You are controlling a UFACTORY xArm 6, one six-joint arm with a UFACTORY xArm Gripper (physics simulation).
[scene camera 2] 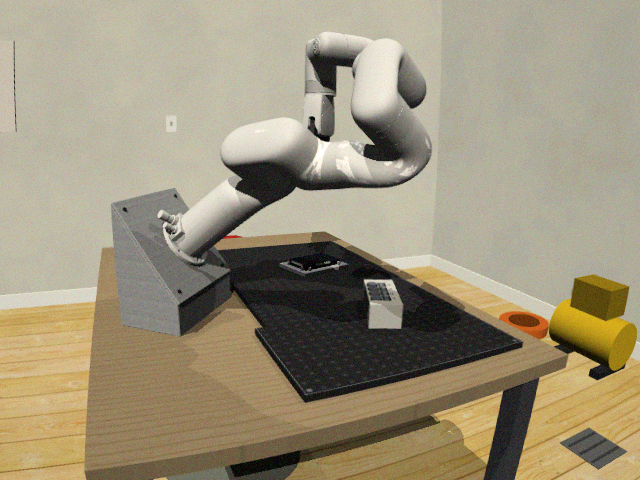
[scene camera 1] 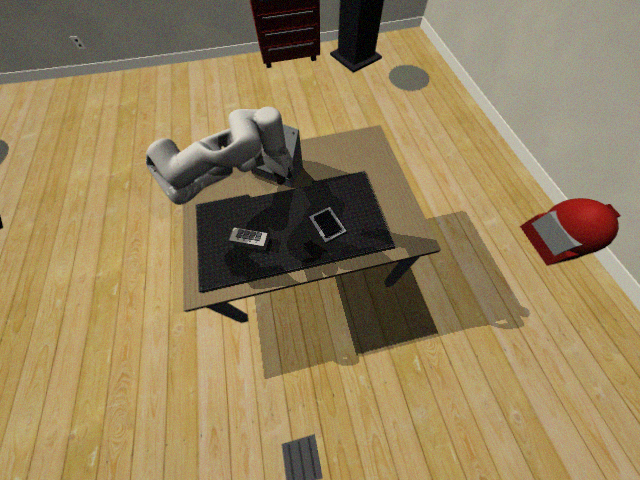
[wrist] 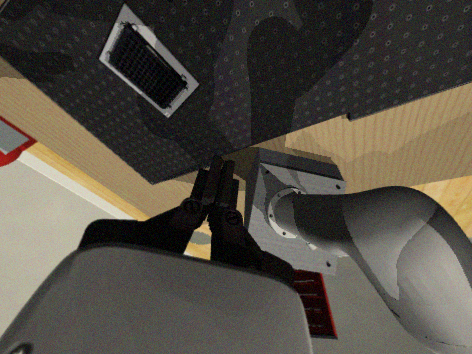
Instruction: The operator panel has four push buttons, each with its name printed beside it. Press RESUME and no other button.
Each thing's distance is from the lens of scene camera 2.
operator panel [scene camera 2: 387,313]: 0.98 m
